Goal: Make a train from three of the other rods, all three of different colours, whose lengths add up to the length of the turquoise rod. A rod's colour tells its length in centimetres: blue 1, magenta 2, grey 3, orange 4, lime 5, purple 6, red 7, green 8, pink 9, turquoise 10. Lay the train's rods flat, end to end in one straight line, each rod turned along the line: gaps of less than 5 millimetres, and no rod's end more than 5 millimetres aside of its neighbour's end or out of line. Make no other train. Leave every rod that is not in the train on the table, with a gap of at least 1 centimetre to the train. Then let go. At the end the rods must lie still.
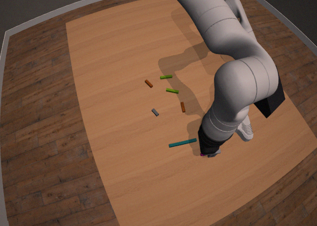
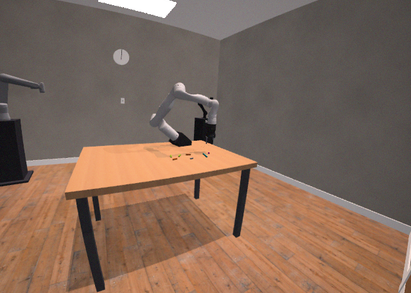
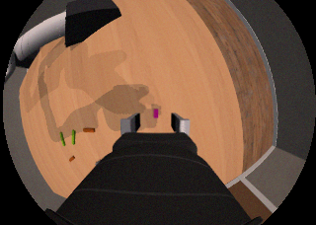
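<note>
Now: the grey rod 60 mm ahead of my hand, 230 mm to the right of it and 100 mm below it. Also, from my hand: turquoise rod (40 mm ahead, 80 mm to the right, 100 mm below); then magenta rod (100 mm below).
</note>
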